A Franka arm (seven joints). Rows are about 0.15 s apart.
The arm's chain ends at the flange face. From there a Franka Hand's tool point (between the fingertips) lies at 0.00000 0.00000 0.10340 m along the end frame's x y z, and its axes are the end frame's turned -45 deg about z.
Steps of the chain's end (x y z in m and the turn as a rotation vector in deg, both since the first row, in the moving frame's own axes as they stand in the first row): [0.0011, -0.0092, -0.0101, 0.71, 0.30, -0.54]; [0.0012, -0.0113, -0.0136, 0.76, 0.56, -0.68]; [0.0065, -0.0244, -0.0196, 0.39, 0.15, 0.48]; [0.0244, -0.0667, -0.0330, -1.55, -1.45, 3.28]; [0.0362, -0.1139, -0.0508, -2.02, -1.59, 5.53]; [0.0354, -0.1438, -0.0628, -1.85, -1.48, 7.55]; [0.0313, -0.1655, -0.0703, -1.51, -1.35, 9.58]
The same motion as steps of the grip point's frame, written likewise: [0.0086, -0.0063, -0.0101, 0.29, 0.71, -0.54]; [0.0105, -0.0074, -0.0136, 0.14, 0.93, -0.68]; [0.0225, -0.0130, -0.0196, 0.17, 0.38, 0.48]; [0.0606, -0.0299, -0.0331, -0.07, -2.12, 3.28]; [0.1015, -0.0546, -0.0509, -0.30, -2.55, 5.53]; [0.1224, -0.0765, -0.0629, -0.26, -2.35, 7.55]; [0.1355, -0.0950, -0.0704, -0.11, -2.02, 9.58]
